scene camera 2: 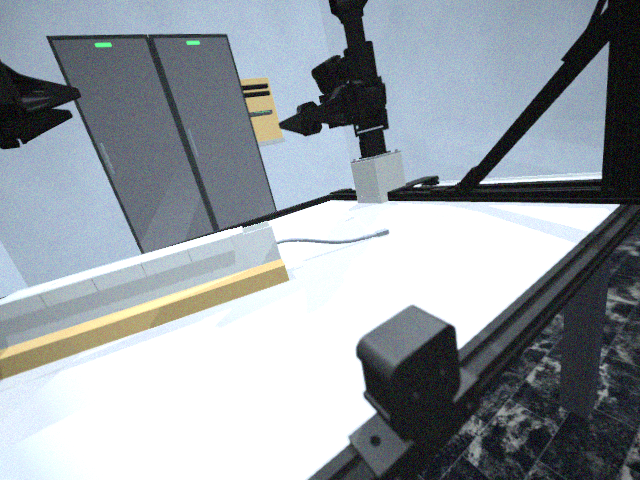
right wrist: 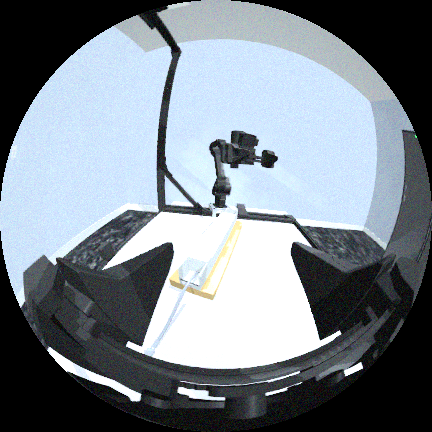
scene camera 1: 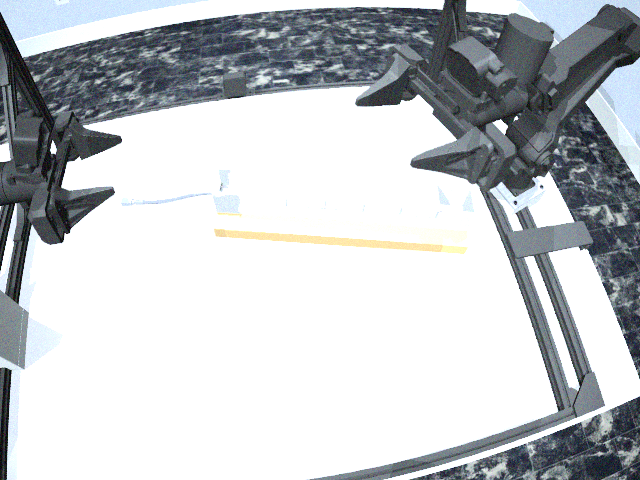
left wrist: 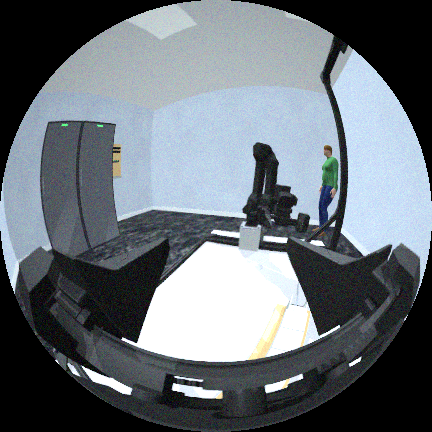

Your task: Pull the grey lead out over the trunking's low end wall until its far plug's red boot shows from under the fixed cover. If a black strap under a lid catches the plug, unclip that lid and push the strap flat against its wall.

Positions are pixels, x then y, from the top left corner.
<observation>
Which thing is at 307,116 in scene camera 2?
My right gripper.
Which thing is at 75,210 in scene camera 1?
My right gripper.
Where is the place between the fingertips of my left gripper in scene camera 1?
382,130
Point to a pale trunking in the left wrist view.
261,348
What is my right gripper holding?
Nothing.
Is my right gripper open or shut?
Open.
</observation>
